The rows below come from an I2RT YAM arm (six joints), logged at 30 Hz.
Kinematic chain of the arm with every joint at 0, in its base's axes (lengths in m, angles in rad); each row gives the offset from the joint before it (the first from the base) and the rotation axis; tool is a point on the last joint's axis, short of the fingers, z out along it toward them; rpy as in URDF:
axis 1: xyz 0 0 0.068 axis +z
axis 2: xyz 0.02 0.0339 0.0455 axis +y
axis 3: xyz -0.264 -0.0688 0 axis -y
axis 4: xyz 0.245 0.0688 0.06 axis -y
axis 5: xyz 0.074 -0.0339 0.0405 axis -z
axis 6: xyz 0.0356 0 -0.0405 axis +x
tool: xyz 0 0 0 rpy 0 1.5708 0
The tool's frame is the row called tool.
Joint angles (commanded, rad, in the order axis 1, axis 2, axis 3, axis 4, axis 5, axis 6), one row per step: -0.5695 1.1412 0.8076 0.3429 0.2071 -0.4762; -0.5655 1.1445 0.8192 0.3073 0.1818 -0.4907; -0.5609 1.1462 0.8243 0.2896 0.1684 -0.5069; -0.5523 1.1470 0.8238 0.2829 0.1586 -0.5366; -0.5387 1.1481 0.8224 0.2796 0.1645 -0.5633; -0.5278 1.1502 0.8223 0.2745 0.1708 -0.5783; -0.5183 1.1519 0.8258 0.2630 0.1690 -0.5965; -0.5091 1.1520 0.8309 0.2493 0.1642 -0.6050; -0.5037 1.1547 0.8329 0.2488 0.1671 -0.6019; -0.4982 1.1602 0.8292 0.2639 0.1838 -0.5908; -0.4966 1.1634 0.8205 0.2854 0.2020 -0.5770; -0.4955 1.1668 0.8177 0.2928 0.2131 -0.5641; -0.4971 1.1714 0.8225 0.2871 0.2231 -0.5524; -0.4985 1.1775 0.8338 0.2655 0.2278 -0.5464
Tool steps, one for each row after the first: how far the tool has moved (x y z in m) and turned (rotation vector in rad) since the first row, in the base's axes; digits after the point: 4 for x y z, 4 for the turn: 0.0020 0.0010 -0.0005 0.0043 0.0330 0.0294; 0.0034 0.0022 -0.0010 0.0002 0.0559 0.0476; 0.0050 0.0043 -0.0022 -0.0174 0.0825 0.0666; 0.0071 0.0072 -0.0033 -0.0345 0.1054 0.0749; 0.0088 0.0093 -0.0044 -0.0422 0.1217 0.0801; 0.0106 0.0114 -0.0048 -0.0512 0.1418 0.0923; 0.0120 0.0137 -0.0045 -0.0537 0.1543 0.1071; 0.0132 0.0146 -0.0045 -0.0511 0.1533 0.1095; 0.0146 0.0148 -0.0056 -0.0461 0.1418 0.0977; 0.0149 0.0145 -0.0072 -0.0406 0.1252 0.0803; 0.0154 0.0141 -0.0083 -0.0316 0.1160 0.0699; 0.0159 0.0129 -0.0084 -0.0201 0.1133 0.0583; 0.0169 0.0118 -0.0082 -0.0074 0.1236 0.0526
